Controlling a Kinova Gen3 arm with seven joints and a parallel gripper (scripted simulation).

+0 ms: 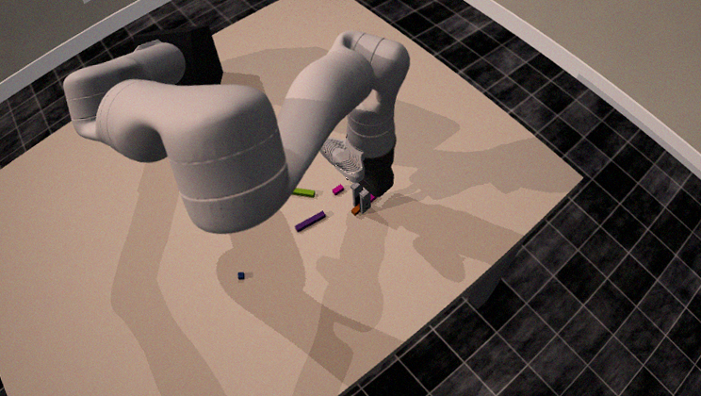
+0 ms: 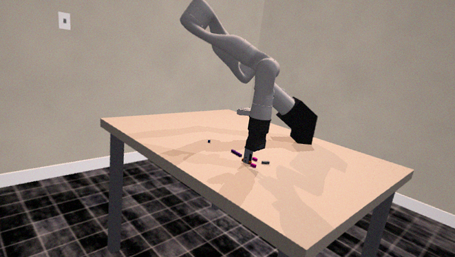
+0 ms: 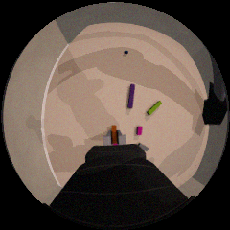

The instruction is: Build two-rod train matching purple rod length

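Now: hand 10 mm above the orange rod. Round my hand: lime rod: 120 mm behind, 30 mm to the right, 20 mm below; then purple rod: 70 mm behind, 80 mm to the right, 20 mm below; then grey rod: 60 mm behind, 50 mm to the left, 20 mm below.
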